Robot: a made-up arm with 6 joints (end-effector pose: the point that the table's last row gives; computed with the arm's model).
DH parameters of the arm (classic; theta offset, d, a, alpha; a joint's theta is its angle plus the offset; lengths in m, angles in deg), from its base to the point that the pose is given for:
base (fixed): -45.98 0 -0.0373 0
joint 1: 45.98 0.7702 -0.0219 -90
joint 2: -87.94 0 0.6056 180
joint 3: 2.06 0.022 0.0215 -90
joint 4: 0 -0.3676 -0.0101 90
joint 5: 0 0.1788 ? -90
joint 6: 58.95 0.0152 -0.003 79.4
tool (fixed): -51.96 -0.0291 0 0
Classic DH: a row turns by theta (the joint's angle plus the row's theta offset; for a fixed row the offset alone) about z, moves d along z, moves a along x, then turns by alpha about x.
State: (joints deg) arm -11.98 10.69 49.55 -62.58 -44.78 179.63
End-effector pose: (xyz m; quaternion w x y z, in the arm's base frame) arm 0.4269 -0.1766 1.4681 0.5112 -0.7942 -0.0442 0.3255
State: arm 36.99 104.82 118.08 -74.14 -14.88 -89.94
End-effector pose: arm 0.7429 0.5554 0.5469 0.0644 -0.9852 -0.1342 0.0855
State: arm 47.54 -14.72 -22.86 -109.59 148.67 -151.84
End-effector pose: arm 0.0701 0.2075 1.1686 0.5455 -0.3043 0.7449 -0.2345
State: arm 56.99 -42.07 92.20 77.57 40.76 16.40
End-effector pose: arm -0.3717 -0.7230 1.3942 0.2382 -0.3085 -0.8982 -0.2031
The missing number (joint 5, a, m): -0.0295
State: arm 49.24 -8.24 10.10 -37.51 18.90 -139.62
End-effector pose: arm 0.2717 0.1443 1.3954 0.3284 -0.9402 -0.0890 0.0162
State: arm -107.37 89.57 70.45 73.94 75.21 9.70
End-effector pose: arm -0.4335 -0.9338 0.7821 0.9068 -0.4075 0.1073 0.0123
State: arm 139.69 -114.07 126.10 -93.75 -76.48 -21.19
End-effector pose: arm 0.6286 -0.5289 0.3353 0.5831 -0.0803 0.7285 -0.3505
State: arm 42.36 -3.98 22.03 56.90 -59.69 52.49
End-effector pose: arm 0.2003 0.0281 1.6631 0.7457 -0.5312 0.2190 0.3374
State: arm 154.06 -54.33 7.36 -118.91 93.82 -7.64
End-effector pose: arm 0.1236 -0.1251 1.4583 0.1582 0.8767 0.4045 -0.2068
